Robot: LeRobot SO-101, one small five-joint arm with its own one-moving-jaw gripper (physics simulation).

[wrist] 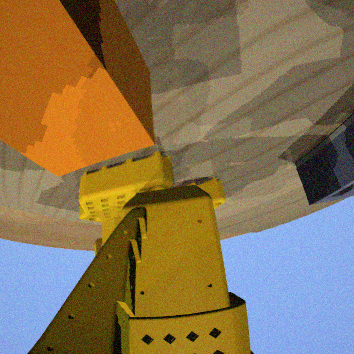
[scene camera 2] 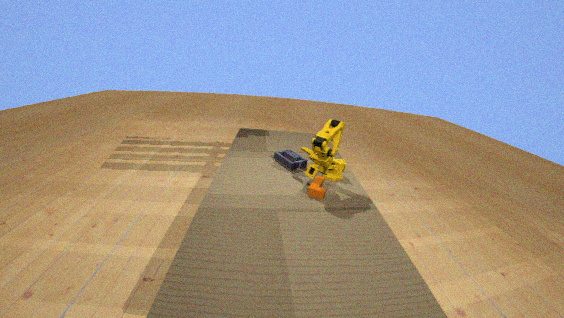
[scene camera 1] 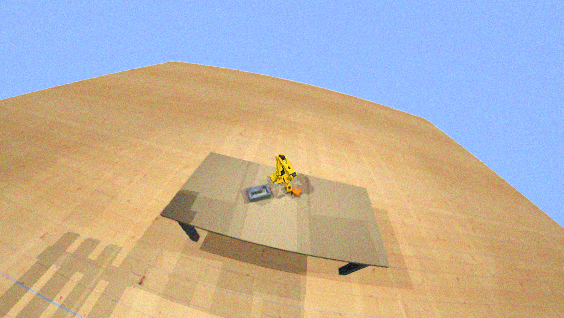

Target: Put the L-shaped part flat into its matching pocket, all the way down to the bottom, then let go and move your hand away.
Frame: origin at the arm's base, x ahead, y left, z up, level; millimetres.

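Where they show: hand, tool point: (wrist: 145,218) (scene camera 2: 323,171) (scene camera 1: 282,181); arm's base, link origin: (wrist: 168,183) (scene camera 2: 326,174) (scene camera 1: 276,180).
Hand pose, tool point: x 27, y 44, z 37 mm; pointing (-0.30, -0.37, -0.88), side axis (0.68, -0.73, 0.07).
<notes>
Each offset is from my tool point to the top centre of the thing. Level surfaces: height alone.
The orange L-shaped part @(dy +84, dx +29, dz -7 mm) (scene camera 1: 296,192) (scene camera 2: 316,188) (wrist: 75,110) lies on the table close beside the gripper, and it looms large at the upper left of the wrist view. The grey-blue block with the pocket @(dy -142, dx +128, dz +0 mm) (scene camera 1: 259,199) (scene camera 2: 287,161) (wrist: 324,175) stands on the table on the other side of the gripper, apart from the part. Its recess shows in scene camera 1. My gripper (scene camera 1: 282,185) (scene camera 2: 308,164) is open and empty, low over the table between the part and the block. Its exact gap to the part is too small to tell.
The yellow arm (scene camera 1: 284,166) (scene camera 2: 327,140) stands near the back edge of the wooden table @(dz -37 mm) (scene camera 1: 270,225) (scene camera 2: 240,260). Shadows fall on the table around the arm and the part. The block reaches into the wrist view at the right edge.
</notes>
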